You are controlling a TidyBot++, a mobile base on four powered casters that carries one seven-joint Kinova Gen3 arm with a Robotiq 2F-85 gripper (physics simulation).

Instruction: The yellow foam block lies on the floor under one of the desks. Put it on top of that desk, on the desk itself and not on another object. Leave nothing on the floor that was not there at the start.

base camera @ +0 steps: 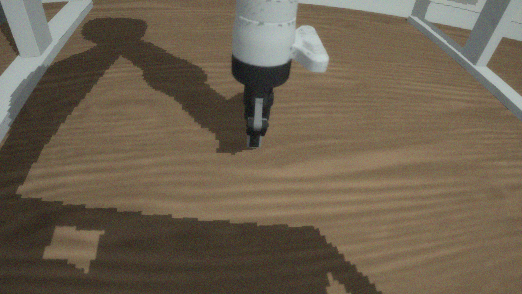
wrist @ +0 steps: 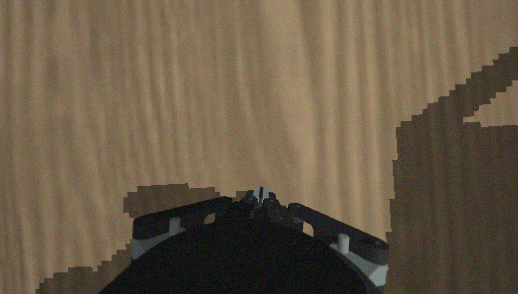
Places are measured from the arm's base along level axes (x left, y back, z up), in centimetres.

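Where they show: gripper, fingertip midpoint: (base camera: 253,144) (wrist: 261,196).
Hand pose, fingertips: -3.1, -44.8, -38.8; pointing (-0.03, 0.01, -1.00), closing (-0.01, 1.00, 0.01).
Note:
After its pixels a point has its place, as x, y, z.
My gripper (base camera: 254,142) {-3.1, -44.8, -38.8} (wrist: 261,196) {-3.1, -44.8, -38.8} is shut with its fingertips together and nothing between them. It points down, low over the wooden floor, near the middle of the base camera view and at the lower middle of the wrist view. The yellow foam block does not show in either view; part of the floor behind the arm is hidden in the base camera view. No desk top shows in either view.
A white frame with a leg (base camera: 31,30) {46.4, -65.8, -30.8} and floor rail stands at the left of the base camera view. Another white leg (base camera: 482,37) {-70.7, -90.2, -28.5} with a floor rail (base camera: 487,75) {-73.0, -82.5, -37.2} stands at the right. A pale wall (base camera: 370,7) {-46.7, -127.4, -37.9} runs along the back. Dark shadows lie on the wooden floor (base camera: 350,175) {-18.4, -40.7, -39.7} (wrist: 200,100) {-12.6, -52.3, -39.6}.

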